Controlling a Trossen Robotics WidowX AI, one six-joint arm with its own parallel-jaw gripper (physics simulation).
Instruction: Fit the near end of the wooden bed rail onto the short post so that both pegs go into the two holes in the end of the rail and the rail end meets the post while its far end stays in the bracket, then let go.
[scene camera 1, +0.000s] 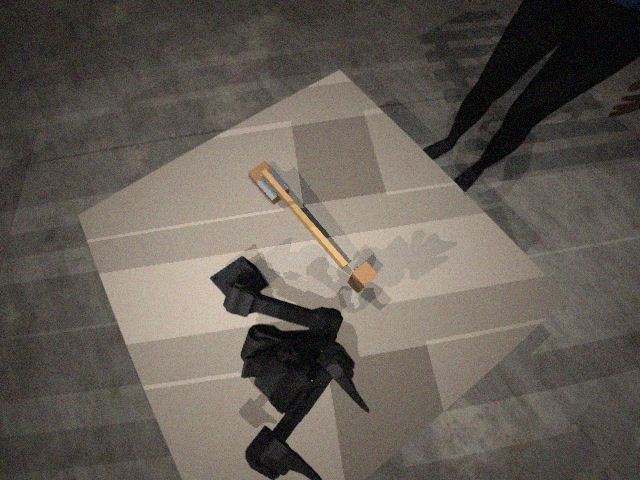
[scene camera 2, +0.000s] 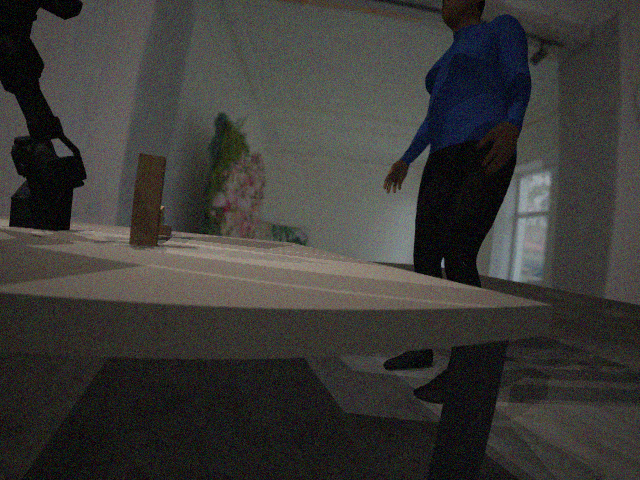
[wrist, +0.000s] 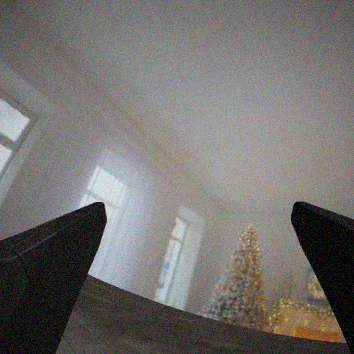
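Seen in the pictures: gripper, between the fingertips: (scene camera 1: 346, 445) (wrist: 200, 212); arm's base, origin of its link: (scene camera 1: 242, 281).
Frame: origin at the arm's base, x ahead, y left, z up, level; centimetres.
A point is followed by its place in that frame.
Observation:
The long wooden bed rail (scene camera 1: 312, 224) {x 28.7, y -0.6, z -2.4 cm} runs diagonally over the table in scene camera 1. Its far end lies between the grey cheeks of the wooden bracket (scene camera 1: 255, 172) {x 28.8, y 32.0, z -6.7 cm}. Its near end stops beside the short post (scene camera 1: 363, 273) {x 26.4, y -24.1, z 7.9 cm} (scene camera 2: 147, 200) {x 26.8, y -27.0, z -1.1 cm}, with a small gap between them. The post stands upright in scene camera 2 and hides most of the rail there. The pegs and holes are too small to make out. My gripper (scene camera 1: 343, 445) {x 2.7, y -37.9, z 38.9 cm} (wrist: 200, 212) {x 2.7, y -37.9, z 38.9 cm} is open and empty. It is raised on the near side, well away from rail and post, and its fingers point away from them.
The table (scene camera 1: 170, 180) {x 2.3, y 56.8, z -10.1 cm} (scene camera 2: 258, 330) {x 36.8, y -71.7, z -11.8 cm} bears the rail, post and bracket. The arm's base (scene camera 1: 239, 279) {x 1.3, y -2.5, z 9.6 cm} (scene camera 2: 41, 209) {x 0.5, y -3.3, z -5.2 cm} stands left of the post. A person in a blue top (scene camera 2: 475, 82) stands beyond the table. The wrist view shows windows, ceiling and a lit tree (wrist: 242, 280).

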